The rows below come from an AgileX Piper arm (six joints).
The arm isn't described. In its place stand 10 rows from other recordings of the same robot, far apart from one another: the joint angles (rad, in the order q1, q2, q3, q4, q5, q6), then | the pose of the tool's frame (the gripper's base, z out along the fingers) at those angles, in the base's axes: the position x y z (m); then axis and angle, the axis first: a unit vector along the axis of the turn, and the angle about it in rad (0 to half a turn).
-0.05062 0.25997 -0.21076 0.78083 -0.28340 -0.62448 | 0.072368 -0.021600 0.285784 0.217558 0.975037 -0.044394 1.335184
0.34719 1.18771 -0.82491 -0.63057 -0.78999 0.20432 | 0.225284 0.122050 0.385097 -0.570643 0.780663 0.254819 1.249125
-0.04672 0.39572 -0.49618 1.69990 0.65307 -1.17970 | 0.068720 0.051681 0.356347 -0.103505 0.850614 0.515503 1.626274
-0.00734 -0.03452 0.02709 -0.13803 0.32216 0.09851 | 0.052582 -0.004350 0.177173 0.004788 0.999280 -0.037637 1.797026
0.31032 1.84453 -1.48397 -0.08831 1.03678 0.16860 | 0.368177 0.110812 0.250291 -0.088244 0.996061 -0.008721 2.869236
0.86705 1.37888 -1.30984 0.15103 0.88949 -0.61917 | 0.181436 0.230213 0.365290 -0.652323 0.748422 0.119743 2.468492
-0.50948 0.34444 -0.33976 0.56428 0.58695 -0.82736 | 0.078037 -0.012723 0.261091 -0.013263 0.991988 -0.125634 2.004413
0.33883 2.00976 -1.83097 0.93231 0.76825 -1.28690 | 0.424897 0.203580 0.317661 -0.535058 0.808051 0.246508 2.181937
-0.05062 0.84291 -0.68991 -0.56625 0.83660 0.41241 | 0.147666 -0.043769 0.304081 0.109417 0.971511 -0.210225 2.413395
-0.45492 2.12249 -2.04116 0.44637 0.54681 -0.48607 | 0.466657 -0.205520 0.324497 0.110458 0.992465 -0.053039 2.057963
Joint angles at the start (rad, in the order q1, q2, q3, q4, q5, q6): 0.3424, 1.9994, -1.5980, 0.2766, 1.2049, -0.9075
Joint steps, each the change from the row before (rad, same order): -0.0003, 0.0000, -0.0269, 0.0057, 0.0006, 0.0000; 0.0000, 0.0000, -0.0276, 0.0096, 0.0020, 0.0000; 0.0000, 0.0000, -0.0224, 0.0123, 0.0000, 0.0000; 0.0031, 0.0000, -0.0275, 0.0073, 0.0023, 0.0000; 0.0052, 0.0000, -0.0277, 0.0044, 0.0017, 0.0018; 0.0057, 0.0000, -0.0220, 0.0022, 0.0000, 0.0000; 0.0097, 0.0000, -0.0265, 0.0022, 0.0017, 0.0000; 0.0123, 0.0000, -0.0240, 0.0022, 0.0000, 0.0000; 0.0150, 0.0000, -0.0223, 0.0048, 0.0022, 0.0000; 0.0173, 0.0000, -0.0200, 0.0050, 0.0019, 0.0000; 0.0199, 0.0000, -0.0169, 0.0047, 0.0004, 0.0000; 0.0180, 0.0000, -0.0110, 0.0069, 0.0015, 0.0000; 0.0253, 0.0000, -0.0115, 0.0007, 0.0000, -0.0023; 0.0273, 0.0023, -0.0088, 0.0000, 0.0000, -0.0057
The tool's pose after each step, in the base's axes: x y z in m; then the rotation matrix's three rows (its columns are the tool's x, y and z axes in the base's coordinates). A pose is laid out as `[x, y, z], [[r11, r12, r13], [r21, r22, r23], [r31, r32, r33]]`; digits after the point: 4 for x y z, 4 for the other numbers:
[0.3757, 0.1589, 0.2263], [[-0.4012, -0.9160, -0.0040], [-0.8812, 0.3848, 0.2748], [-0.2501, 0.1138, -0.9615]]
[0.3788, 0.1609, 0.2336], [[-0.3975, -0.9174, 0.0168], [-0.8758, 0.3848, 0.2915], [-0.2739, 0.1012, -0.9564]]
[0.3812, 0.1628, 0.2397], [[-0.3953, -0.9179, 0.0340], [-0.8692, 0.3857, 0.3093], [-0.2970, 0.0927, -0.9504]]
[0.3835, 0.1656, 0.2471], [[-0.3868, -0.9206, 0.0535], [-0.8653, 0.3824, 0.3240], [-0.3187, 0.0790, -0.9446]]
[0.3853, 0.1690, 0.2546], [[-0.3767, -0.9234, 0.0736], [-0.8622, 0.3786, 0.3366], [-0.3386, 0.0633, -0.9388]]
[0.3864, 0.1722, 0.2606], [[-0.3652, -0.9265, 0.0904], [-0.8608, 0.3731, 0.3460], [-0.3543, 0.0485, -0.9339]]
[0.3870, 0.1770, 0.2678], [[-0.3485, -0.9311, 0.1079], [-0.8604, 0.3635, 0.3571], [-0.3717, 0.0317, -0.9278]]
[0.3868, 0.1827, 0.2744], [[-0.3300, -0.9359, 0.1234], [-0.8604, 0.3520, 0.3685], [-0.3883, 0.0154, -0.9214]]
[0.3855, 0.1896, 0.2806], [[-0.3102, -0.9413, 0.1333], [-0.8605, 0.3376, 0.3815], [-0.4041, 0.0037, -0.9147]]
[0.3833, 0.1972, 0.2862], [[-0.2890, -0.9470, 0.1399], [-0.8609, 0.3210, 0.3946], [-0.4187, -0.0064, -0.9081]]
[0.3803, 0.2056, 0.2911], [[-0.2664, -0.9531, 0.1439], [-0.8617, 0.3024, 0.4074], [-0.4318, -0.0155, -0.9018]]
[0.3769, 0.2132, 0.2943], [[-0.2482, -0.9583, 0.1416], [-0.8619, 0.2852, 0.4193], [-0.4422, -0.0179, -0.8967]]
[0.3720, 0.2231, 0.2975], [[-0.2197, -0.9655, 0.1398], [-0.8659, 0.2590, 0.4280], [-0.4495, -0.0270, -0.8929]]
[0.3667, 0.2336, 0.2990], [[-0.1879, -0.9731, 0.1331], [-0.8714, 0.2277, 0.4345], [-0.4531, -0.0344, -0.8908]]

